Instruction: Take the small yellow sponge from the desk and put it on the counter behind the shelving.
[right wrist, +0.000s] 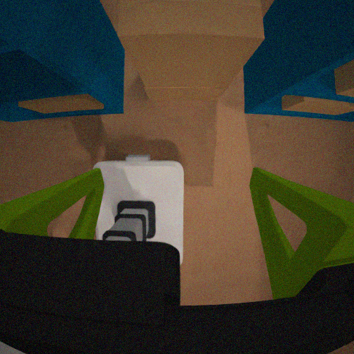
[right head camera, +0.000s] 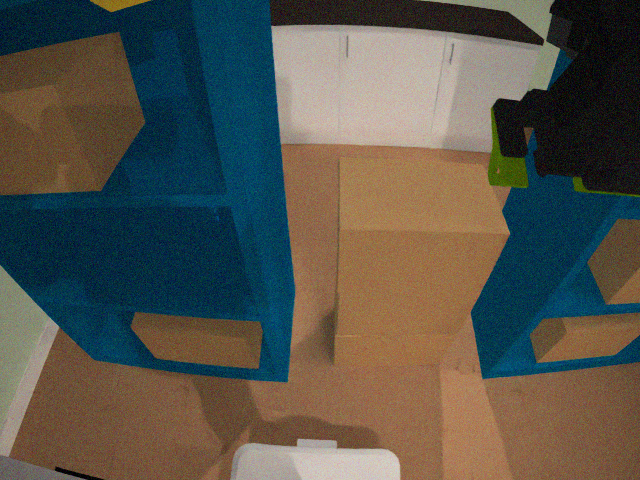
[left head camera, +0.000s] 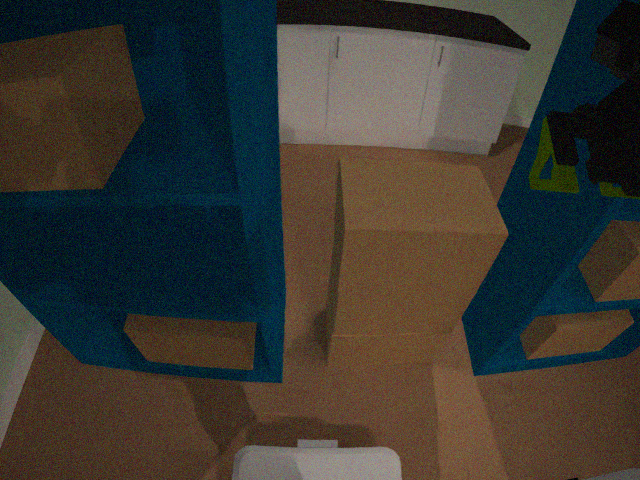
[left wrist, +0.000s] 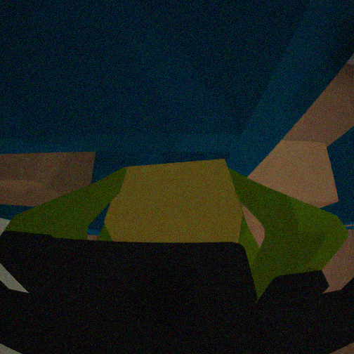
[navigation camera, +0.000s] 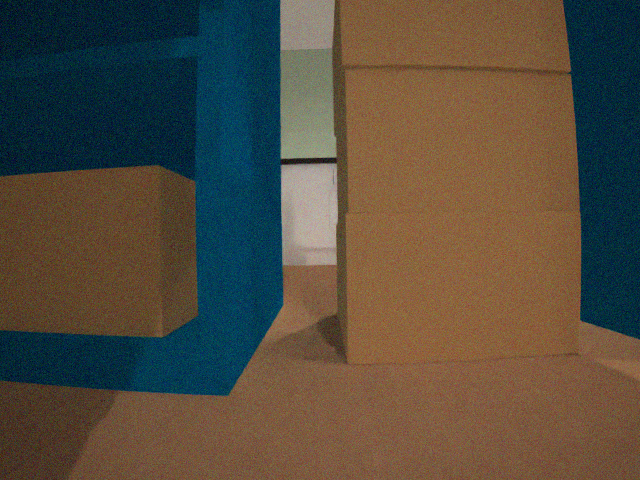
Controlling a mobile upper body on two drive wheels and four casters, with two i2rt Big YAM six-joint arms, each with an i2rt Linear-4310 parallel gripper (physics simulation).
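Places are measured from the left arm's base along level axes (x ahead, y left, z up), in metres.
Where they show: right gripper, between the fingertips: [right head camera: 534,181] [left head camera: 567,186].
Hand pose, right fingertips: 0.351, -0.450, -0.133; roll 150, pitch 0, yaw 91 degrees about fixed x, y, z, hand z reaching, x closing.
Observation:
After its pixels a point has its place, as x, y, z.
The yellow sponge [left wrist: 172,210] is clamped between the green fingers of my left gripper [left wrist: 175,176] in the left wrist view, in front of the blue shelving. A yellow corner at the top left of the right head view is probably the same sponge. My right gripper [left head camera: 588,187] @(0.351, -0.450, -0.133) [right head camera: 553,180] @(0.351, -0.450, -0.133) [right wrist: 176,176] is open and empty, at the right of the head views. The counter [left head camera: 387,14] @(2.380, -0.598, -0.500) [right head camera: 387,12] @(2.367, -0.540, -0.499) [navigation camera: 309,160] @(2.188, -0.110, -0.522) has a dark top and white doors and stands at the back, beyond the shelving. The desk does not show.
Blue shelving [left head camera: 255,155] @(0.638, -0.088, -0.330) [right head camera: 248,155] @(0.697, -0.088, -0.369) [left wrist: 150,75] [navigation camera: 237,180] @(0.699, -0.088, -1.082) stands at the left, and another blue unit [left head camera: 516,289] @(0.762, -0.902, -0.916) [right head camera: 522,289] @(0.770, -0.902, -0.919) [navigation camera: 610,155] @(0.808, -0.902, -1.001) at the right. A stack of cardboard boxes [left head camera: 413,284] @(0.722, -0.489, -0.824) [right head camera: 413,284] @(0.722, -0.487, -0.820) [right wrist: 190,65] [navigation camera: 460,284] @(0.722, -0.473, -1.269) stands in the gap, nearer the right unit. A narrow strip of floor runs left of it.

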